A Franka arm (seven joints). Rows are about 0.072 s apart.
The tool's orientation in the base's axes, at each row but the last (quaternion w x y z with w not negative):
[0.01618, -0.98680, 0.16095, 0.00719]
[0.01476, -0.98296, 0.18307, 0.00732]
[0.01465, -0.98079, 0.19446, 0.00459]
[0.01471, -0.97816, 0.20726, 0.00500]
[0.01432, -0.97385, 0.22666, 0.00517]
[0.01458, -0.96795, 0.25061, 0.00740]
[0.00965, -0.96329, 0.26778, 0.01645]
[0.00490, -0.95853, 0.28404, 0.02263]
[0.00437, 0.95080, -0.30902, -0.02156]
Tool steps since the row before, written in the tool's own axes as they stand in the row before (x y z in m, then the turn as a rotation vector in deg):
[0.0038, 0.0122, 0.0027, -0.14, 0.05, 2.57]
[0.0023, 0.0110, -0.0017, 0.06, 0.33, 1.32]
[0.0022, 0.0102, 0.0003, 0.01, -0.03, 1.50]
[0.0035, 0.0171, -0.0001, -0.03, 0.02, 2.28]
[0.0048, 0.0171, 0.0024, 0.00, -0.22, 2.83]
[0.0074, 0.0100, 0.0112, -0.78, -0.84, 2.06]
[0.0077, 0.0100, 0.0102, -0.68, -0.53, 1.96]
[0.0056, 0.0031, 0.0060, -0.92, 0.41, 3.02]
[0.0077, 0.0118, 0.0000, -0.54, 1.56, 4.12]
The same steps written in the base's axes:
[-0.0003, -0.0127, -0.0031, -0.17, 0.09, -2.57]
[-0.0018, -0.0111, 0.0014, -0.07, -0.29, -1.33]
[-0.0019, -0.0103, -0.0006, 0.02, 0.07, -1.50]
[-0.0037, -0.0170, -0.0004, -0.04, 0.06, -2.28]
[-0.0033, -0.0174, -0.0029, 0.09, 0.28, -2.82]
[0.0015, -0.0120, -0.0116, -0.29, 1.18, -2.02]
[0.0012, -0.0123, -0.0106, -0.36, 0.86, -1.93]
[0.0028, -0.0055, -0.0062, -1.12, 0.22, -2.97]
[-0.0007, -0.0141, 0.0000, -1.53, -0.92, -4.06]

